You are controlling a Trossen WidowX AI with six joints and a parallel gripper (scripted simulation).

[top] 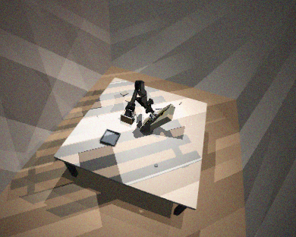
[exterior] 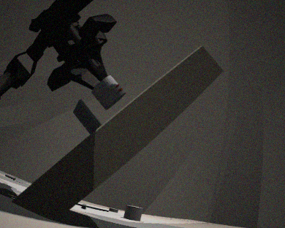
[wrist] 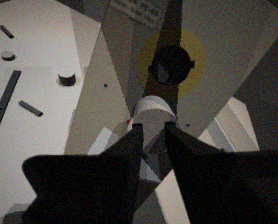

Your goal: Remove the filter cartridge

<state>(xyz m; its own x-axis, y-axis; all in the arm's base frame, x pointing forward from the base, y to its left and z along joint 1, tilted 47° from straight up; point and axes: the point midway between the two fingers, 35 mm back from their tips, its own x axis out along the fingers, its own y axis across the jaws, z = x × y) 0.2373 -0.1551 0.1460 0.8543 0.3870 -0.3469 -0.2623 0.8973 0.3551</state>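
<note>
Right now my gripper tip is 10 mm short of the round filter cartridge and 10 mm above it. The rest, counted from my gripper tip: sloping service panel 40 mm ahead, 70 mm below; dark square tray 340 mm behind, 290 mm to the right, 230 mm below.
</note>
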